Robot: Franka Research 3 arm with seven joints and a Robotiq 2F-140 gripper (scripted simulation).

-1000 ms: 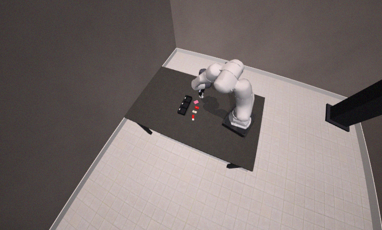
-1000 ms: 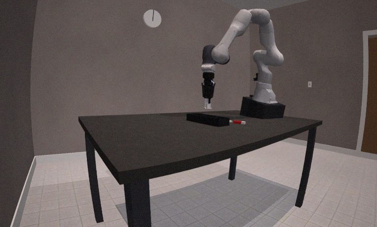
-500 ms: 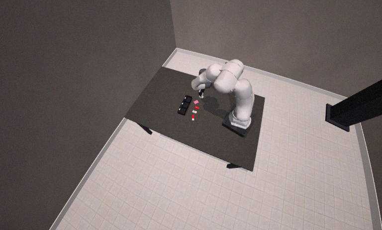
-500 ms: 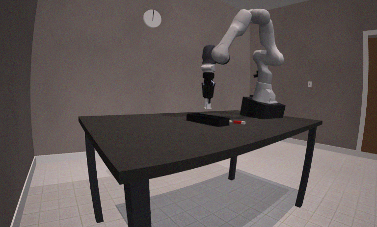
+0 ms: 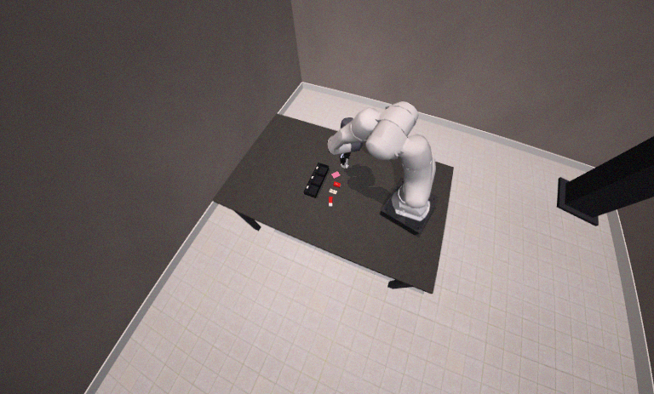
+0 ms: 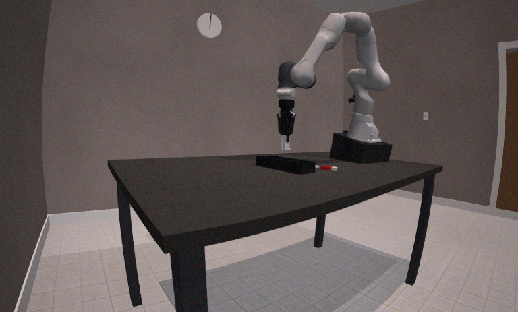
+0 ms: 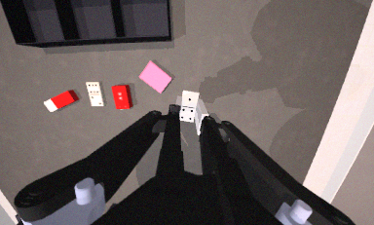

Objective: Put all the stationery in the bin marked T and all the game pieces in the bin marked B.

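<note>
My hand is 120 mm short of the black bin row, 180 mm to the right of it and 80 mm above it. Also, from my hand: red-and-white eraser: 50 mm behind, 270 mm to the left, 90 mm below; pink block: 30 mm ahead, 70 mm to the left, 90 mm below.
</note>
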